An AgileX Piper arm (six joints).
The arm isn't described. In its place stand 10 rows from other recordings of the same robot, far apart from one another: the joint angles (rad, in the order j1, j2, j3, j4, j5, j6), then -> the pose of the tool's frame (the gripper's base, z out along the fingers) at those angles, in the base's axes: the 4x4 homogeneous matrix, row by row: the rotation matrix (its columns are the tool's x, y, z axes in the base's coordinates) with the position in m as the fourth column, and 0 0 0 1 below.
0.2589 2.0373 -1.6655 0.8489 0.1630 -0.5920 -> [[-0.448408 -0.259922 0.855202 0.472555], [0.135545 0.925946 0.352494 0.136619], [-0.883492 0.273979 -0.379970 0.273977], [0 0 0 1]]
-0.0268 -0.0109 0.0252 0.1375 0.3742 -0.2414 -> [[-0.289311 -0.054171 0.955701 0.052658], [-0.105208 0.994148 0.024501 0.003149], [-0.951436 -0.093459 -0.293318 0.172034], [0 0 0 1]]
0.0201 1.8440 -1.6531 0.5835 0.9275 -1.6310 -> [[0.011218 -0.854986 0.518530 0.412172], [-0.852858 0.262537 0.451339 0.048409], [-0.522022 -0.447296 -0.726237 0.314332], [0 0 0 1]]
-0.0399 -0.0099 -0.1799 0.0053 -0.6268 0.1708 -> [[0.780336 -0.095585 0.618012 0.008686], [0.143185 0.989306 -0.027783 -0.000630], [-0.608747 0.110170 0.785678 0.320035], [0 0 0 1]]
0.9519 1.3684 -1.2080 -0.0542 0.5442 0.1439 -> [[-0.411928 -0.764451 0.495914 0.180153], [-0.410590 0.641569 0.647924 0.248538], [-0.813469 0.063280 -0.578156 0.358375], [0 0 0 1]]
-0.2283 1.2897 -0.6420 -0.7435 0.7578 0.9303 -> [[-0.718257 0.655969 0.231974 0.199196], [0.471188 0.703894 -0.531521 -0.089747], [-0.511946 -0.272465 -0.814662 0.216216], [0 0 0 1]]
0.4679 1.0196 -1.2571 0.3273 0.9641 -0.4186 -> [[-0.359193 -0.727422 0.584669 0.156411], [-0.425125 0.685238 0.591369 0.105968], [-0.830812 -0.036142 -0.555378 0.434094], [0 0 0 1]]
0.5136 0.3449 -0.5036 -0.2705 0.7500 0.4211 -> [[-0.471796 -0.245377 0.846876 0.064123], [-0.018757 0.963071 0.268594 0.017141], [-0.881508 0.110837 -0.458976 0.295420], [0 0 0 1]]
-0.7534 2.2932 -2.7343 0.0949 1.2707 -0.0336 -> [[-0.495859 0.629904 0.597783 0.361589], [0.457632 0.774573 -0.436590 -0.327864], [-0.738036 0.057078 -0.672343 0.393529], [0 0 0 1]]
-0.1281 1.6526 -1.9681 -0.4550 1.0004 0.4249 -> [[-0.437853 0.511553 0.739323 0.348593], [0.211766 0.857886 -0.468174 -0.078839], [-0.873750 -0.048428 -0.483957 0.475758], [0 0 0 1]]
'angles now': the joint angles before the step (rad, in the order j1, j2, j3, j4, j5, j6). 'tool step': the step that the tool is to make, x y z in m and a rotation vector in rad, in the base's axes. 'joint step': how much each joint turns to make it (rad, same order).
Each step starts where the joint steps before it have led.
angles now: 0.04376, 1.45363, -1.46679, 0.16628, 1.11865, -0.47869
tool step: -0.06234, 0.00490, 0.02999, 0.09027, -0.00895, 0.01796
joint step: -0.00001, -0.19182, 0.06031, 0.08269, 0.11654, 0.02339
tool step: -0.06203, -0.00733, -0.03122, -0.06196, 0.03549, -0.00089
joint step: -0.00002, -0.22897, 0.26980, -0.05496, 0.00001, -0.01282
